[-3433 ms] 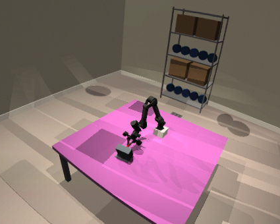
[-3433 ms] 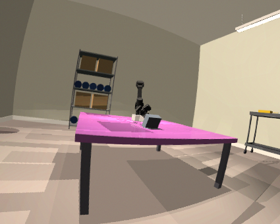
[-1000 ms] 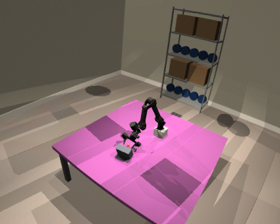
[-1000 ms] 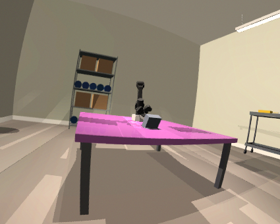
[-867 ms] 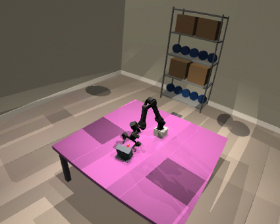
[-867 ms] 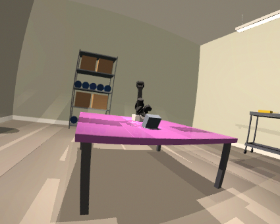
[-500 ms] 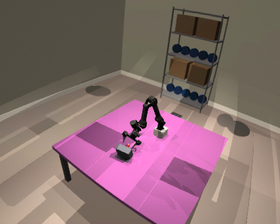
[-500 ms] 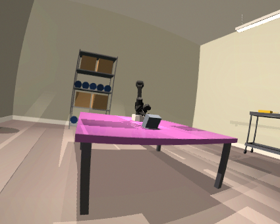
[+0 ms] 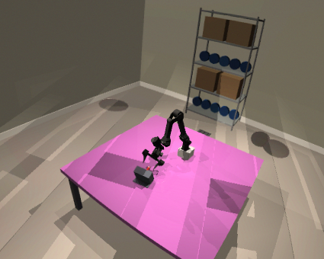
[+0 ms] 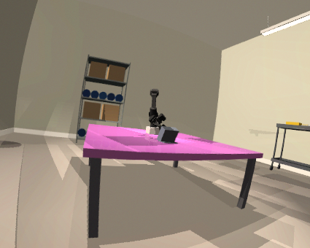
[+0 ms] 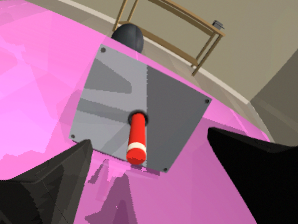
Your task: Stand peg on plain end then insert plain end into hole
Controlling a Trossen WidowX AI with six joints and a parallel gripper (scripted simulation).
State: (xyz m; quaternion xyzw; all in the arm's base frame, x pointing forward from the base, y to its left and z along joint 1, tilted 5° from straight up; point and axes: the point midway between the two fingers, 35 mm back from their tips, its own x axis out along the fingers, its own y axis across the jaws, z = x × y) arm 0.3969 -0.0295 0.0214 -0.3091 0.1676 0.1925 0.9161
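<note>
Right now my gripper tip is 10 mm short of the red peg, 10 mm to the right of it and 20 mm above it. Round my gripper tip: dark panel block 60 mm ahead, 30 mm to the left, 40 mm below.
</note>
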